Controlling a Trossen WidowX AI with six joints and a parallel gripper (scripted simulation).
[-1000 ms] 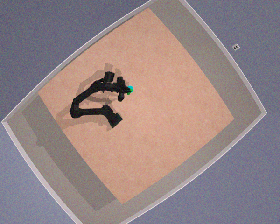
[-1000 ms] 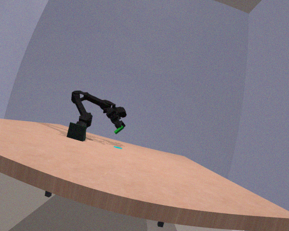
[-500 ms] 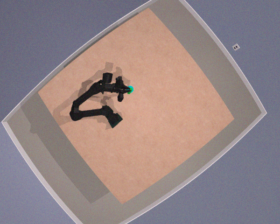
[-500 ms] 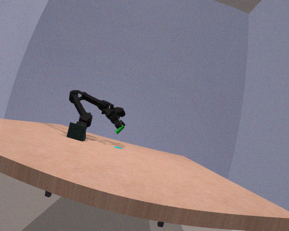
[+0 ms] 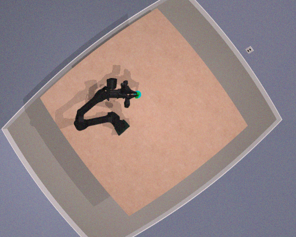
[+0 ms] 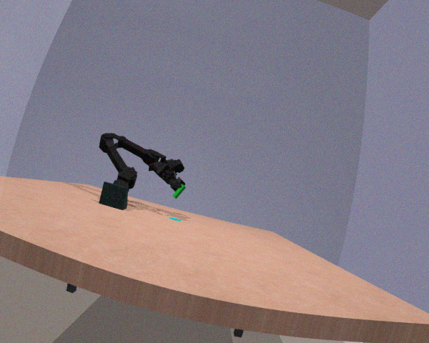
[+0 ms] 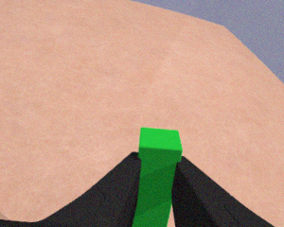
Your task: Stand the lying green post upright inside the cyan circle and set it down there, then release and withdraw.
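Now: the cyan circle 20 mm to the left of my gripper tip and 140 mm below it. From my gripper tip the other things lie so: green post (10 mm behind, 20 mm below).
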